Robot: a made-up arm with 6 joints. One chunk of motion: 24 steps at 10 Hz.
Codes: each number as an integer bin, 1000 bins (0 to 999) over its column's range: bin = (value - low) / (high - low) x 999, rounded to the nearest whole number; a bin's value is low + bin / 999 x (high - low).
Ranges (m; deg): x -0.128..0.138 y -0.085..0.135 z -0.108..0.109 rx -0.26..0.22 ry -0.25..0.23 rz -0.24..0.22
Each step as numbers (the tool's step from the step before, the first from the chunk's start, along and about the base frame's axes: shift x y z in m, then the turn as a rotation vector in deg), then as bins.
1 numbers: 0.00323 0.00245 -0.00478 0.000 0.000 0.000
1 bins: 493 397 475 541 520 521
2 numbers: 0.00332 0.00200 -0.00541 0.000 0.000 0.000
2 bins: 493 395 472 541 520 521
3 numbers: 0.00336 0.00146 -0.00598 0.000 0.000 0.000
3 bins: 493 393 470 541 520 521
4 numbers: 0.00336 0.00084 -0.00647 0.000 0.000 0.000
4 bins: 493 390 467 541 520 521
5 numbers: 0.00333 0.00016 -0.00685 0.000 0.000 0.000
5 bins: 493 387 466 541 520 521
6 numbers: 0.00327 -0.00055 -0.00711 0.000 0.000 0.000
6 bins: 493 383 464 541 520 521
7 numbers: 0.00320 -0.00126 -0.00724 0.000 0.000 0.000
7 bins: 493 380 464 541 520 521
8 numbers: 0.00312 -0.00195 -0.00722 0.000 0.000 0.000
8 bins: 492 377 464 541 520 521
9 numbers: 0.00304 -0.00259 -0.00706 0.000 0.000 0.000
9 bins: 492 374 465 541 520 521
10 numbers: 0.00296 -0.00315 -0.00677 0.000 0.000 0.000
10 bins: 492 372 466 541 520 521
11 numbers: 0.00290 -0.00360 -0.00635 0.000 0.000 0.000
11 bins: 492 370 468 541 520 521
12 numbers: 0.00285 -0.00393 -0.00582 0.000 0.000 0.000
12 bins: 491 368 470 541 520 521
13 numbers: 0.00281 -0.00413 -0.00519 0.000 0.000 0.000
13 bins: 491 367 473 541 520 521
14 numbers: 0.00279 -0.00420 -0.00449 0.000 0.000 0.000
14 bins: 491 367 477 541 520 521
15 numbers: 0.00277 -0.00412 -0.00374 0.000 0.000 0.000
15 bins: 491 367 480 541 520 521
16 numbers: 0.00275 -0.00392 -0.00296 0.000 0.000 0.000
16 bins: 491 368 484 541 520 521
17 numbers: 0.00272 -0.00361 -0.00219 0.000 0.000 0.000
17 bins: 491 370 487 541 520 521
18 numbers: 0.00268 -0.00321 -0.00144 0.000 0.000 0.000
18 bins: 491 371 491 541 520 521
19 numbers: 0.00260 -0.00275 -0.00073 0.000 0.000 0.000
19 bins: 490 373 494 541 520 521
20 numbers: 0.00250 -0.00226 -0.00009 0.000 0.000 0.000
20 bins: 490 376 497 541 520 521
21 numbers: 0.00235 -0.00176 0.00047 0.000 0.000 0.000
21 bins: 490 378 499 541 520 521
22 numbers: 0.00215 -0.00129 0.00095 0.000 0.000 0.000
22 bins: 489 380 502 541 520 521
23 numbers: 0.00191 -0.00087 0.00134 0.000 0.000 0.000
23 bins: 488 382 503 541 520 521
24 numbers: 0.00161 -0.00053 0.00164 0.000 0.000 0.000
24 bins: 487 384 505 541 520 521
